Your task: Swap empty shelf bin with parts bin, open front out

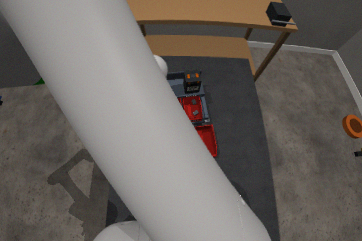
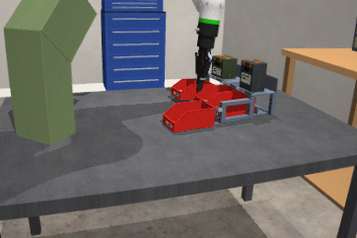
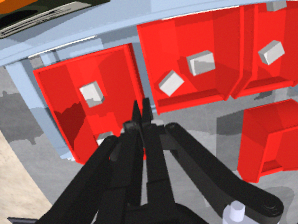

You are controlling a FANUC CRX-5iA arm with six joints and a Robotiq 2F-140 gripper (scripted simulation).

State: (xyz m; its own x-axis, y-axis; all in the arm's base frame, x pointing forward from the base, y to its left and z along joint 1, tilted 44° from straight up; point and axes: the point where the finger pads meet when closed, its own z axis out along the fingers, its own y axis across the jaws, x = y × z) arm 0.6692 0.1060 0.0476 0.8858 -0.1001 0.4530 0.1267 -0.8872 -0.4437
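Now: the part 70 mm to the left of my hand, 70 mm below it and 10 mm ahead of it. Also, from my hand: grey shelf 90 mm ahead, 50 mm to the right, 20 mm below; dark box 180 mm ahead, 160 mm to the right, 70 mm above.
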